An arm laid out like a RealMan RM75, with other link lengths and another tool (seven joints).
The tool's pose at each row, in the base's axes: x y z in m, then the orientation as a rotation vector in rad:
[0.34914 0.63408 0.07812 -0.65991 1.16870 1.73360]
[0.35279 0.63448 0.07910 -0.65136 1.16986 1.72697]
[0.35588 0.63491 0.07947 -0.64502 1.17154 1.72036]
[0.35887 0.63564 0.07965 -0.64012 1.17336 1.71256]
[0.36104 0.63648 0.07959 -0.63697 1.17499 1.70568]
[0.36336 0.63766 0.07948 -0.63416 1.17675 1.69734]
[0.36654 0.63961 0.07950 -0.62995 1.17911 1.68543]
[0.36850 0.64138 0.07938 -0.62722 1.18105 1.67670]
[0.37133 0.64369 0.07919 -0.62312 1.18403 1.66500]
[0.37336 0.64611 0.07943 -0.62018 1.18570 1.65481]
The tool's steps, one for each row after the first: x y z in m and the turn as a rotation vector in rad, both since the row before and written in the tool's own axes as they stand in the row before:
[-0.00224 -0.00291 0.00097 0.00775 -0.00542 -0.00249]
[-0.00148 -0.00267 0.00075 0.00705 -0.00364 -0.00273]
[-0.00115 -0.00269 0.00096 0.00713 -0.00266 -0.00391]
[-0.00055 -0.00207 0.00092 0.00580 -0.00154 -0.00371]
[-0.00043 -0.00226 0.00123 0.00650 -0.00131 -0.00484]
[-0.00057 -0.00304 0.00208 0.00932 -0.00206 -0.00692]
[0.00000 -0.00197 0.00176 0.00678 -0.00114 -0.00505]
[-0.00007 -0.00281 0.00234 0.00947 -0.00158 -0.00646]
[-0.00003 -0.00189 0.00254 0.00755 -0.00148 -0.00621]

